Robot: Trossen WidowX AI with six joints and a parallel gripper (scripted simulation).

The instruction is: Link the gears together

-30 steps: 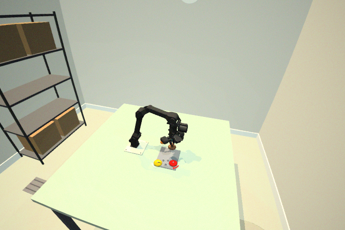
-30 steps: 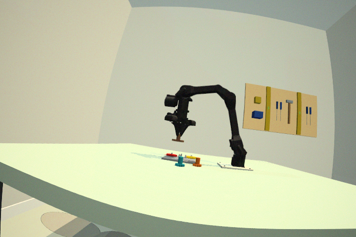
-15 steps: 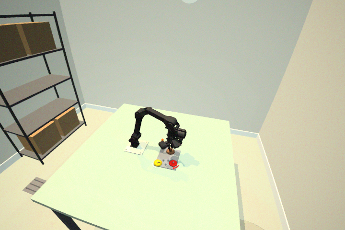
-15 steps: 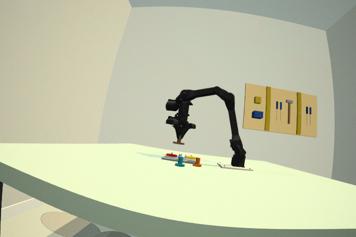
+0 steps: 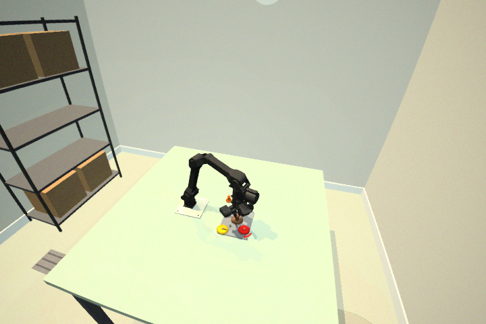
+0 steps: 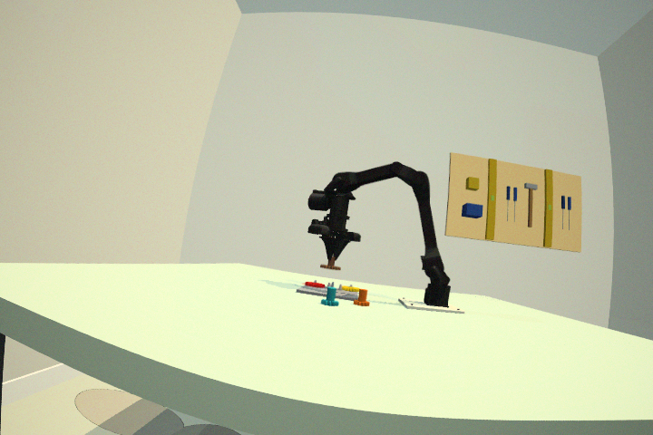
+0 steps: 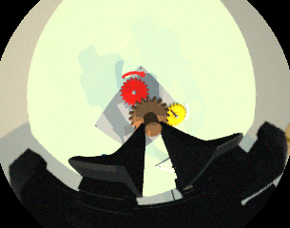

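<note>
Right now my gripper tip is 80 mm above the yellow gear, 70 mm past it and 40 mm to the left of it. Round my gripper tip: brown gear 10 mm below; then red gear 80 mm below, 40 mm ahead; then grey board 100 mm below, 40 mm to the left, 10 mm behind.
</note>
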